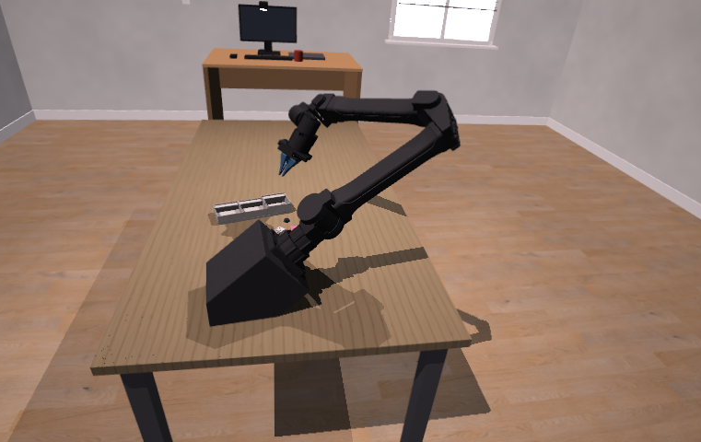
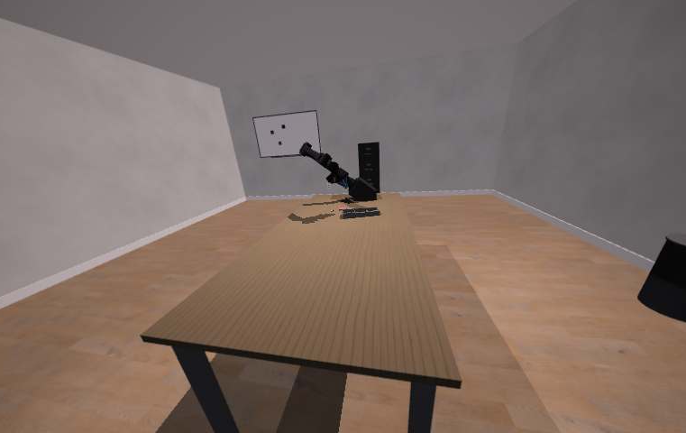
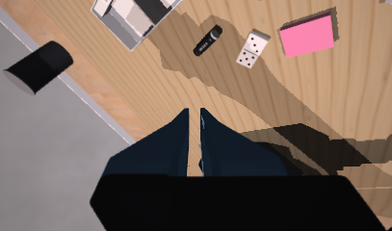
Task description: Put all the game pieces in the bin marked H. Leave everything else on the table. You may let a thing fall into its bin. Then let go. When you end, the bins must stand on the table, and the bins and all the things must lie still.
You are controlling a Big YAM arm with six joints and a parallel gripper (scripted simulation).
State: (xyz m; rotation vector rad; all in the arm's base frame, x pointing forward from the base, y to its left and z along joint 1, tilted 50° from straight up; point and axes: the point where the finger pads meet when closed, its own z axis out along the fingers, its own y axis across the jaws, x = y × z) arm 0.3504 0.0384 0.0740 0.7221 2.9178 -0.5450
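Right now my hand is 9 cm short of the grey three-bin tray, 10 cm to the right of it and 17 cm above it. From my hand the other things lie so: small dark object 1 cm ahead, 1 cm to the right, 18 cm below; pink flat block 5 cm behind, 5 cm to the right, 18 cm below; white domino 5 cm behind, 2 cm to the left, 18 cm below.
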